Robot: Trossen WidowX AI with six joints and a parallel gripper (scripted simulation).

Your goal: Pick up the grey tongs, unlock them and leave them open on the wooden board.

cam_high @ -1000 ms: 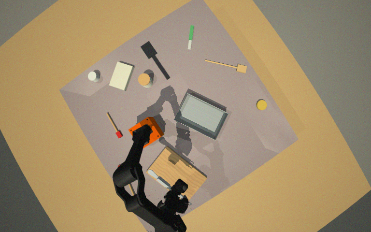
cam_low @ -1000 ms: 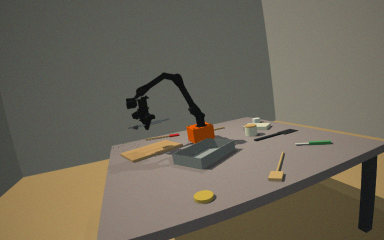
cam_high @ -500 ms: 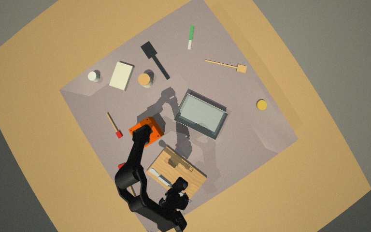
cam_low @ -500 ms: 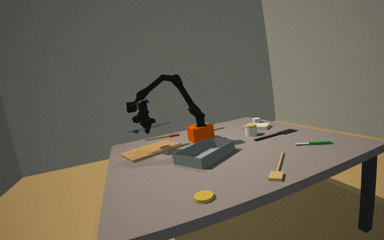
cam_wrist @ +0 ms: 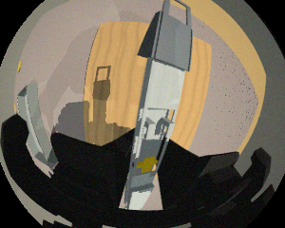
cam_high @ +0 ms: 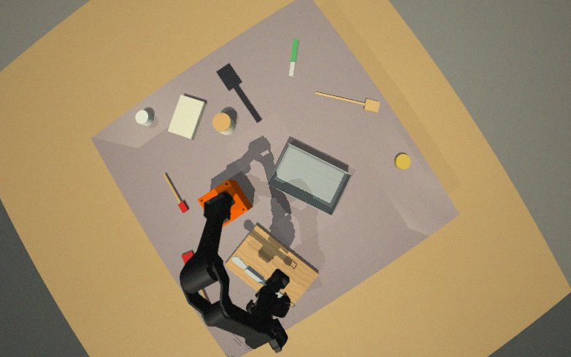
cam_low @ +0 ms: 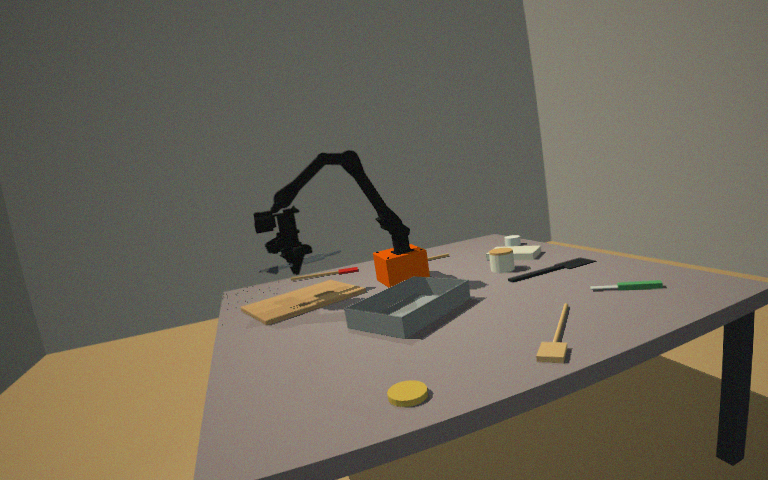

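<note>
My gripper tip is 9 cm above the wooden board and 1 cm to the right of it. Also, from my gripper tip: cork-lidded jar (65 cm to the left, 23 cm ahead, 6 cm below); then yellow disc (78 cm ahead, 9 cm below, 3 cm to the left); then grey roasting tin (38 cm ahead, 23 cm to the left, 7 cm below).
</note>
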